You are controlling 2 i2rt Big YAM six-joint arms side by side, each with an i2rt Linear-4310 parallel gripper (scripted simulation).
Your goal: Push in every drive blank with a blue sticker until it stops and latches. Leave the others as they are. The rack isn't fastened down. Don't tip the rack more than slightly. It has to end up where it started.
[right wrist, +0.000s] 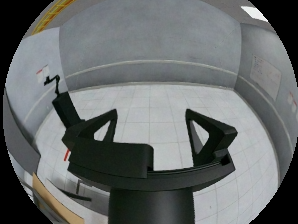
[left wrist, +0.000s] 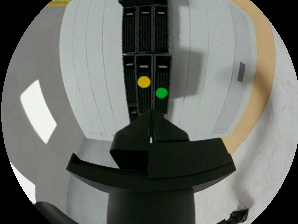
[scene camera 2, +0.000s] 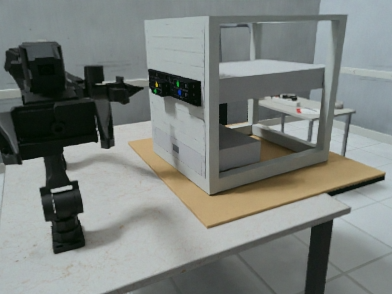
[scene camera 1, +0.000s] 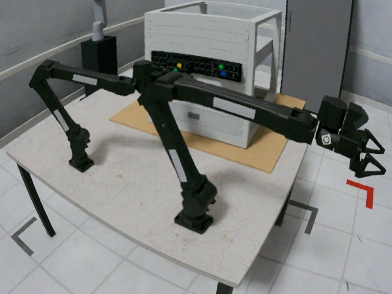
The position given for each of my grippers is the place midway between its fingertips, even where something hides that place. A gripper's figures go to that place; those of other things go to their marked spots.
Scene:
My left gripper (left wrist: 151, 112) is 0.13 m from the lens. A white rack (left wrist: 214, 56): 0.25 m from the lens. A yellow-stickered blank (left wrist: 144, 76) is 0.16 m from the lens. The marked spots on the yellow-stickered blank and the white rack are 0.17 m apart.

